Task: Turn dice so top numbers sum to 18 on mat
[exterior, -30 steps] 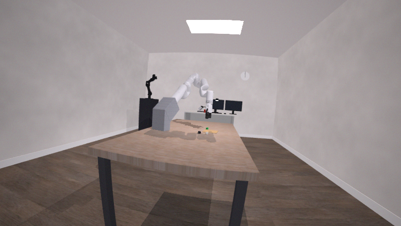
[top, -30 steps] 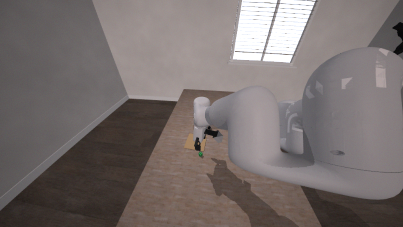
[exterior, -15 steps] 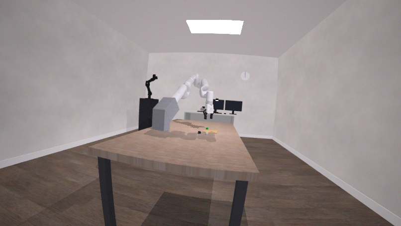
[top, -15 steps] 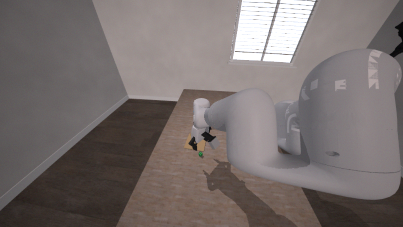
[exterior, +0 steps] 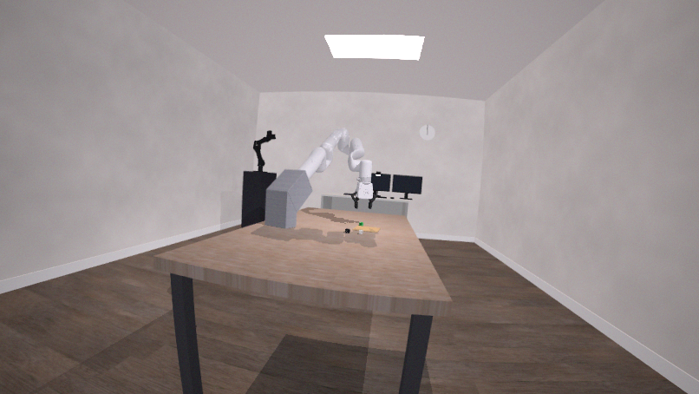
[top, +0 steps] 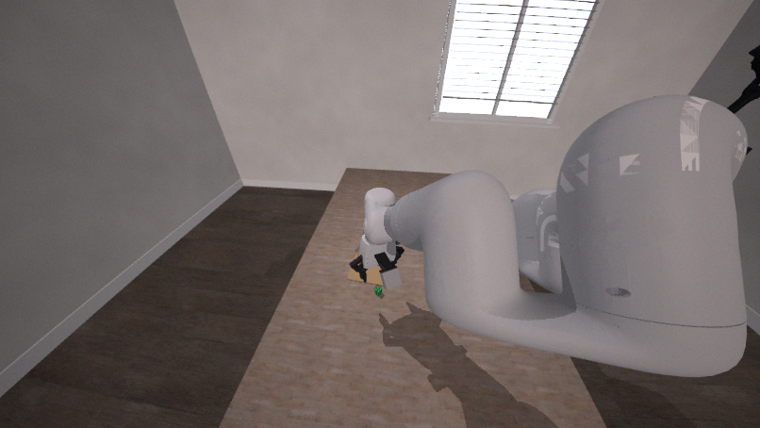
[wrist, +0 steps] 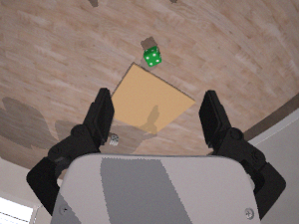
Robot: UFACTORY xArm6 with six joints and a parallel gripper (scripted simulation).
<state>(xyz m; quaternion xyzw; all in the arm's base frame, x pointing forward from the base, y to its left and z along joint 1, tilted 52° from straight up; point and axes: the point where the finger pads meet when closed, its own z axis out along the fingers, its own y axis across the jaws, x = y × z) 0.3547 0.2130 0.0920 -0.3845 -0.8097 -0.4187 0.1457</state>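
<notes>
My gripper is now 110 mm above the green die. Round my hand: black die (10 mm ahead, 270 mm to the right, 110 mm below); then mat (60 mm ahead, 100 mm to the right, 110 mm below); then white die (80 mm ahead, 250 mm to the right, 110 mm below).
</notes>
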